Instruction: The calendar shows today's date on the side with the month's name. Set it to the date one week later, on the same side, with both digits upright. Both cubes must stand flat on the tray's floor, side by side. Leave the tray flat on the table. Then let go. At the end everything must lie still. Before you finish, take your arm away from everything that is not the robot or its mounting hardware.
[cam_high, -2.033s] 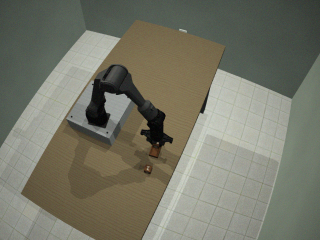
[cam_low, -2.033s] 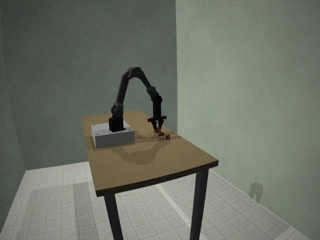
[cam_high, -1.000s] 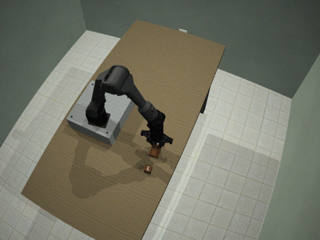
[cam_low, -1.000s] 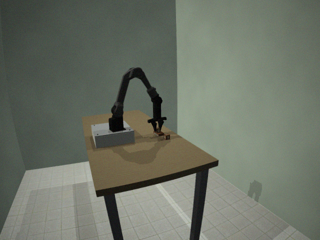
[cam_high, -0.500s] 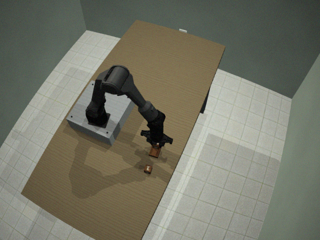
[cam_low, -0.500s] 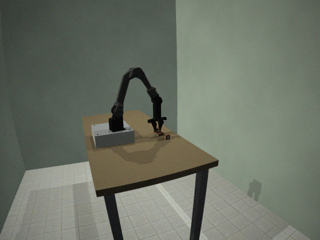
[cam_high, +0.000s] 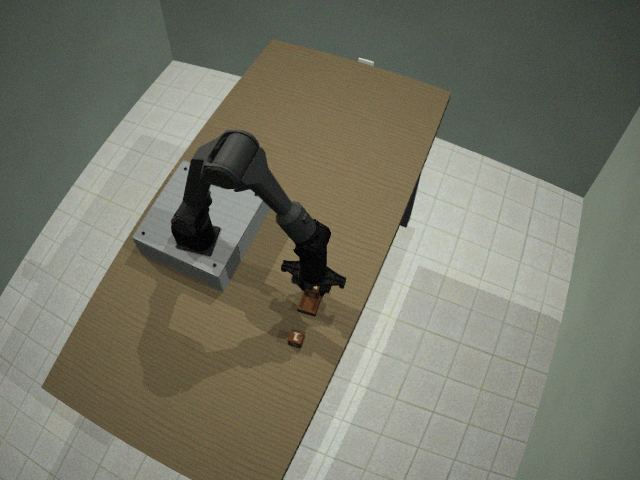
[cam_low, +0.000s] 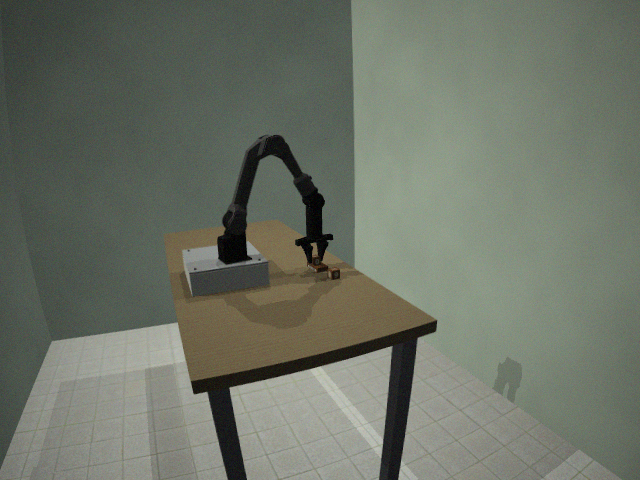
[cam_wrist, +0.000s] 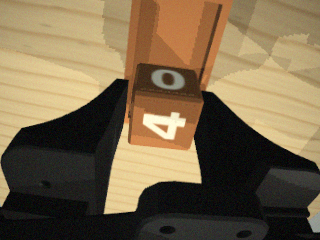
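The cube is right at my hand. From my hand the other things lie so: brown tray (2 cm to the right, 2 cm below).
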